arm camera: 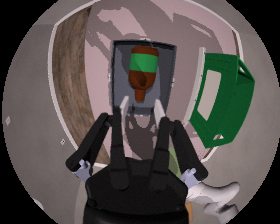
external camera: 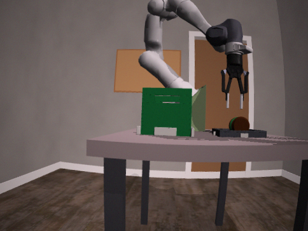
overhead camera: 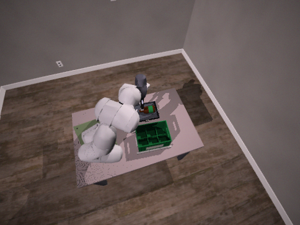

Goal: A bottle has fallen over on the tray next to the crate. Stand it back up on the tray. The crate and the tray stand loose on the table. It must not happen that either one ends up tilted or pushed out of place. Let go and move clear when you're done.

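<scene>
Right now my hand is 50 mm short of the bottle, 10 mm to the left of it and 110 mm above it. Round my hand: tray (40 mm ahead, 140 mm below); green crate (30 mm behind, 290 mm to the right, 60 mm below).
</scene>
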